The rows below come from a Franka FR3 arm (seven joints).
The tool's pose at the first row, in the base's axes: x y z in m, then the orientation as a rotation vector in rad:
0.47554 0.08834 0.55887 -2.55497 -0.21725 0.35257
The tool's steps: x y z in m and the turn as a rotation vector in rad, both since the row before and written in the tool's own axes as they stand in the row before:
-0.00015 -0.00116 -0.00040 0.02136 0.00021 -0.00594
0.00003 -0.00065 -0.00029 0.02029 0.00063 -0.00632
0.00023 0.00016 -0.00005 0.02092 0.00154 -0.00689
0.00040 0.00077 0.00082 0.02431 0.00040 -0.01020
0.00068 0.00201 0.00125 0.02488 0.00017 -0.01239
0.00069 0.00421 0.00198 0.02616 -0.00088 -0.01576
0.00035 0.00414 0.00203 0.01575 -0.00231 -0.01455
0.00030 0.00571 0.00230 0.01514 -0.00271 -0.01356
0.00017 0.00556 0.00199 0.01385 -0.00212 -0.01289
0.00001 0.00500 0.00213 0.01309 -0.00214 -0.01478
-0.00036 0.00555 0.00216 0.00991 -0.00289 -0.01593
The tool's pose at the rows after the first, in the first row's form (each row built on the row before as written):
0.47542 0.08908 0.55985 -2.53283 -0.21981 0.35055
0.47548 0.08947 0.56044 -2.51172 -0.22288 0.34781
0.47573 0.08937 0.56034 -2.48999 -0.22611 0.34371
0.47593 0.08930 0.55917 -2.46413 -0.23305 0.33979
0.47637 0.08860 0.55685 -2.43724 -0.24251 0.33524
0.47680 0.08671 0.55256 -2.40826 -0.25604 0.33056
0.47691 0.08494 0.54829 -2.38954 -0.27091 0.32759
0.47709 0.08226 0.54274 -2.37152 -0.28479 0.32552
0.47726 0.07956 0.53749 -2.35491 -0.29778 0.32296
0.47720 0.07738 0.53251 -2.33857 -0.31305 0.31945
0.47690 0.07481 0.52713 -2.32493 -0.33062 0.31599

